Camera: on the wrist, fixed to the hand. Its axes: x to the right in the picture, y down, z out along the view.
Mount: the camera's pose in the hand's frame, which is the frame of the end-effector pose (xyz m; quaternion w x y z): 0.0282 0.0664 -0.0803 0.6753 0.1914 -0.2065 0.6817
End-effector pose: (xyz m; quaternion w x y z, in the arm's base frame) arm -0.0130 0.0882 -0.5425 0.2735 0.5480 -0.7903 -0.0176
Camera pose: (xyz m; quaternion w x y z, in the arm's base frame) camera -0.0407 0.1118 -0.4409 0.0714 0.1200 0.9671 -0.2127
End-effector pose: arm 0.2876 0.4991 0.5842 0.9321 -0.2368 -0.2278 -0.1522
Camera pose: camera 0.3659 0.5090 0.5105 0.7315 -0.1682 -0.2140 0.6251
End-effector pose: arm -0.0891 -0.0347 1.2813 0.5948 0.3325 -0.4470 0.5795
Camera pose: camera -0.1449 0.0568 1.2686 0.1493 -0.1533 0.5404 -0.8137
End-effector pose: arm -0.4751 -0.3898 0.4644 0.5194 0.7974 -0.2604 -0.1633
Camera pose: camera -0.4259 -0.3682 0.5580 0.2557 0.4266 -0.8579 0.1290
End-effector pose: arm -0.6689 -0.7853 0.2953 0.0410 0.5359 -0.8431 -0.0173
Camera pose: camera -0.7337 -0.7814 0.3816 0.2372 0.2086 0.9464 -0.0670
